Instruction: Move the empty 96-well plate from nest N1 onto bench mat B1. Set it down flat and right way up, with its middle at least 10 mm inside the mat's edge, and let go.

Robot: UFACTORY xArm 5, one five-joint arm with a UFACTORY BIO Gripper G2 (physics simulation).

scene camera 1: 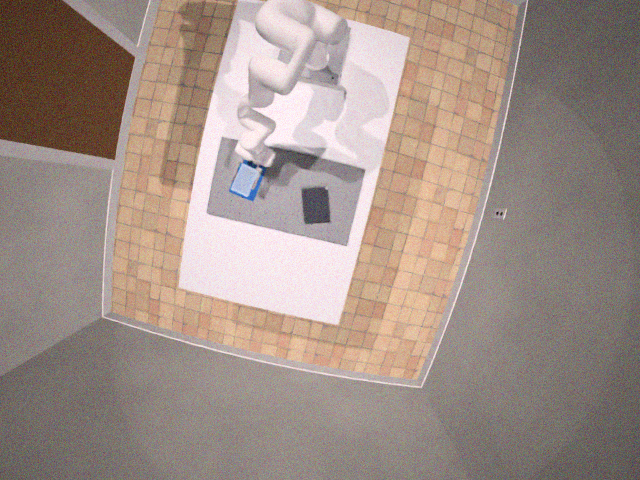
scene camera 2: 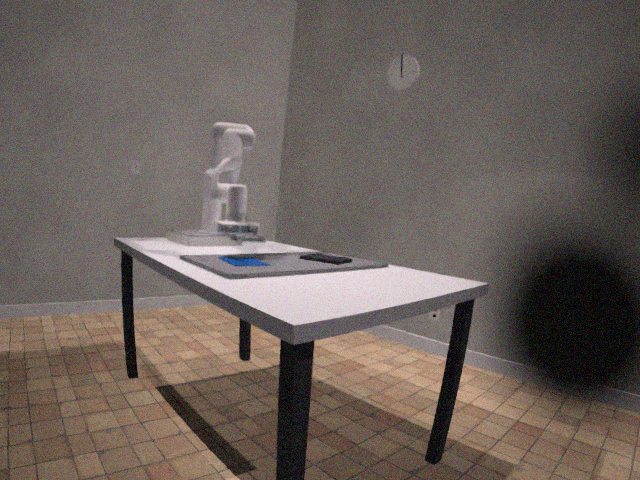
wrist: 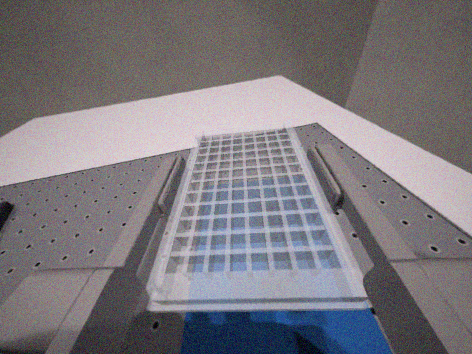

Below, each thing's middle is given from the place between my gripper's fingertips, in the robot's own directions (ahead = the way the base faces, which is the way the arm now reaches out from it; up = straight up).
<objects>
Now: hand 20 mm past the clear 96-well plate [wrist: 250, 230]. The rest, counted from my hand: black nest N1 [scene camera 1: 316, 204]: 340 mm to the left, 80 mm below.
</objects>
